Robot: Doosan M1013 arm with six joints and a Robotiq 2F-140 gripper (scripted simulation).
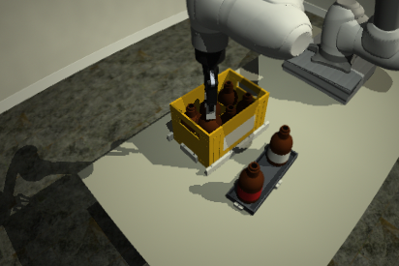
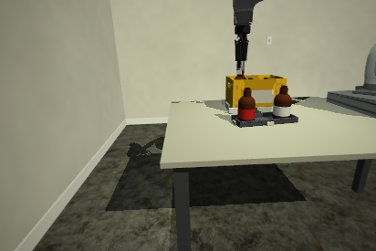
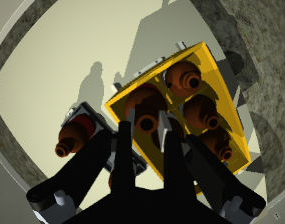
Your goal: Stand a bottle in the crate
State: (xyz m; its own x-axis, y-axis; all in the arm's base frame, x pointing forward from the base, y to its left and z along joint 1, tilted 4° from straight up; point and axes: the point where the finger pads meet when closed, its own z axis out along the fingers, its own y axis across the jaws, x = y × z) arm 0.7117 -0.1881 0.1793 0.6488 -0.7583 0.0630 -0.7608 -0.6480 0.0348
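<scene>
Now: the yellow crate 15 cm below my hand, 10 cm behind it and 2 cm to the right of it. The rest, counted from my hand: tray: 22 cm below, 20 cm to the left, 2 cm behind.
</scene>
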